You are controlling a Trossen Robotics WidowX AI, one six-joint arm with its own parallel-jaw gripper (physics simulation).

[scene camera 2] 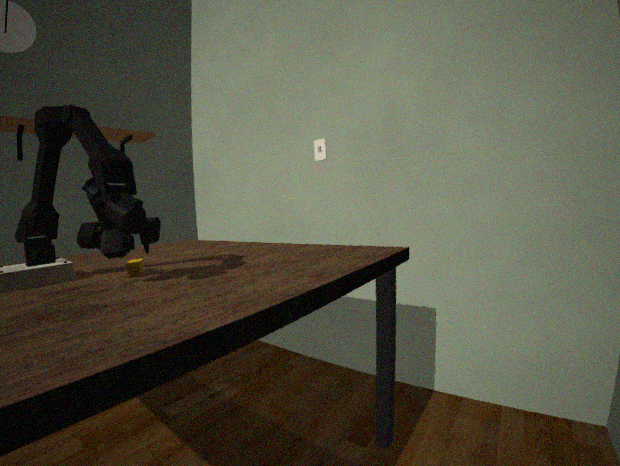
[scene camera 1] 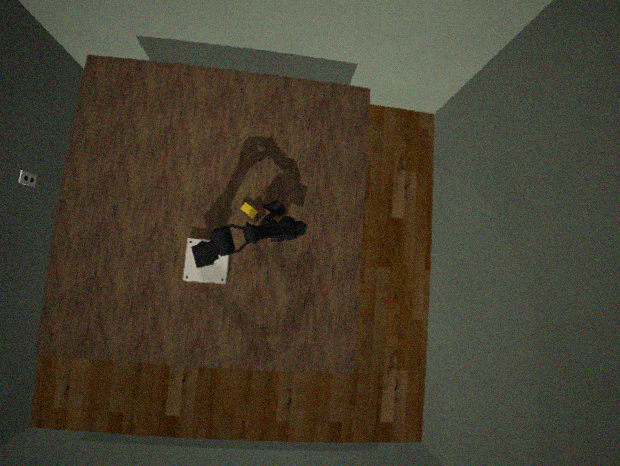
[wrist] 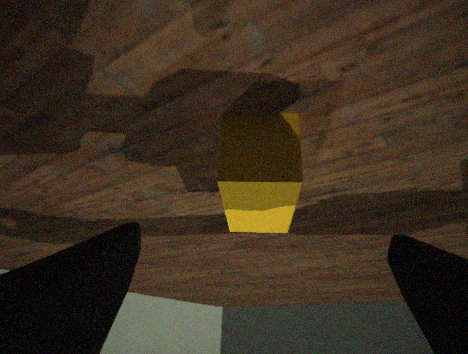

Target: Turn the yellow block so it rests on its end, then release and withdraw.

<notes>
I see my gripper [scene camera 2: 130, 253] and a yellow block [wrist: 260, 170].
My gripper is seen too in the wrist view [wrist: 266, 241].
</notes>
